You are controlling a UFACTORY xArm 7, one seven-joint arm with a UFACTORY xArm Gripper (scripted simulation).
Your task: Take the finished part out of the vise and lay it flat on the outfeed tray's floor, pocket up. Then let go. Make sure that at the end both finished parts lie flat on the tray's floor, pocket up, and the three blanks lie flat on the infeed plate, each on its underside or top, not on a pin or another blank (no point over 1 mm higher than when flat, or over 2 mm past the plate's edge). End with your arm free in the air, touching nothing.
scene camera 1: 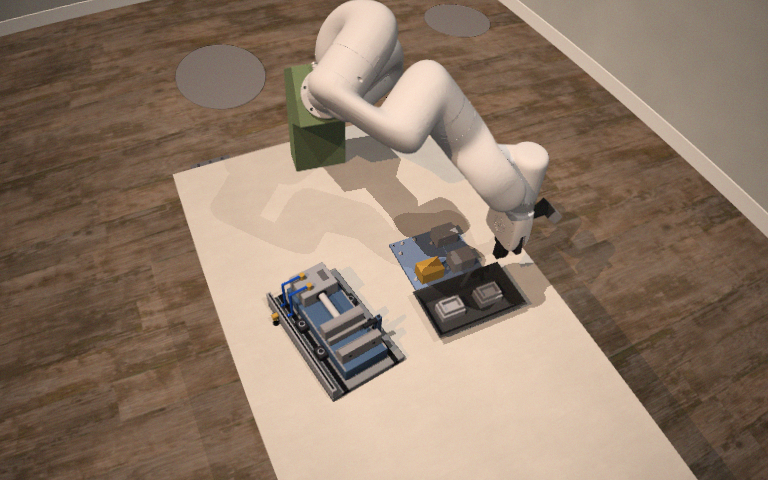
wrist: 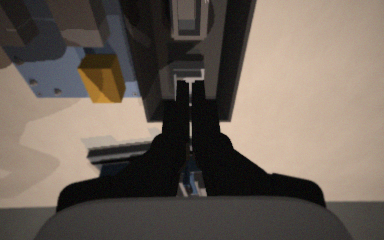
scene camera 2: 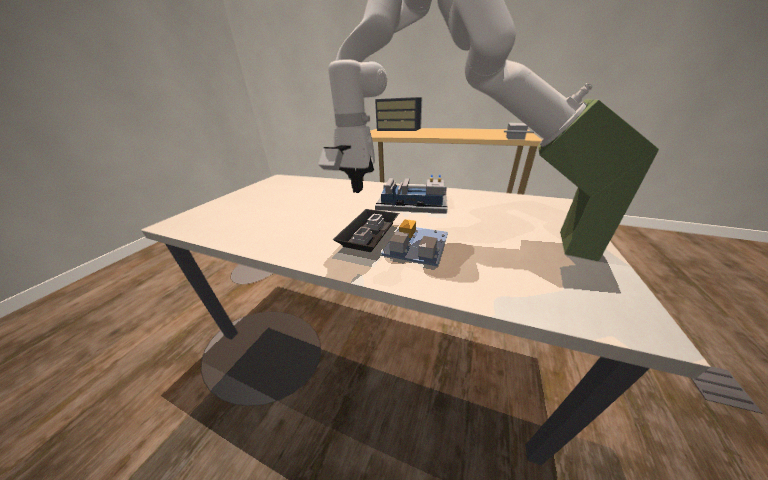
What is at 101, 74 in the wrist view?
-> A yellow block.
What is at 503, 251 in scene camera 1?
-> My gripper.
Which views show my gripper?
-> Scene camera 1, the wrist view and scene camera 2: all of them.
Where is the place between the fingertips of my gripper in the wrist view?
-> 190, 98
